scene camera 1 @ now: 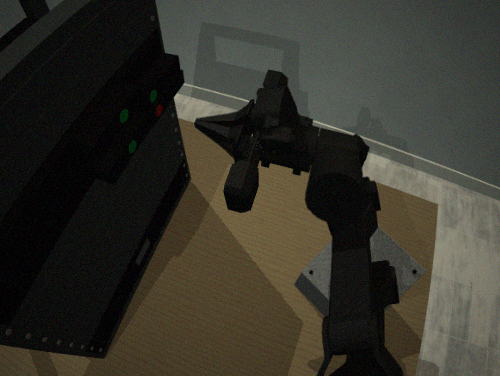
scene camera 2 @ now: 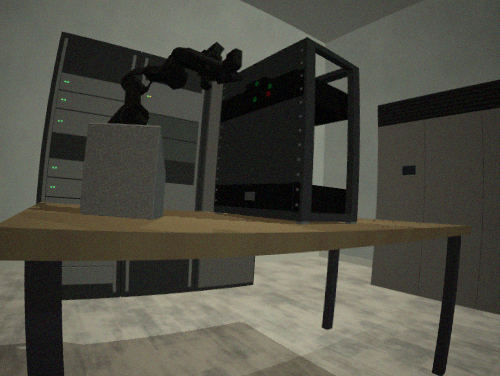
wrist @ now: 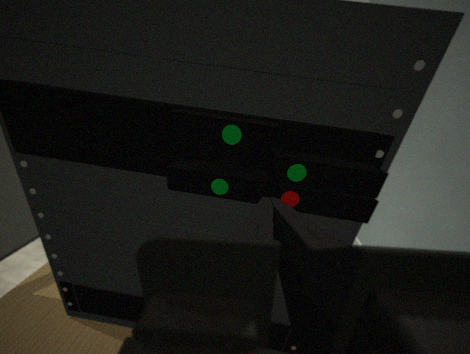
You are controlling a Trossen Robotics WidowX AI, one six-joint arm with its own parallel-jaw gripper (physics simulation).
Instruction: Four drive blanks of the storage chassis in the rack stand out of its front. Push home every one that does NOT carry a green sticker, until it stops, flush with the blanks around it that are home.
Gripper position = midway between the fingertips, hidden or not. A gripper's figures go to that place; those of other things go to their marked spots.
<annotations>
My gripper (scene camera 1: 195, 122) is 43 cm from the lens. A rack (scene camera 1: 96, 186): 51 cm from the lens.
</annotations>
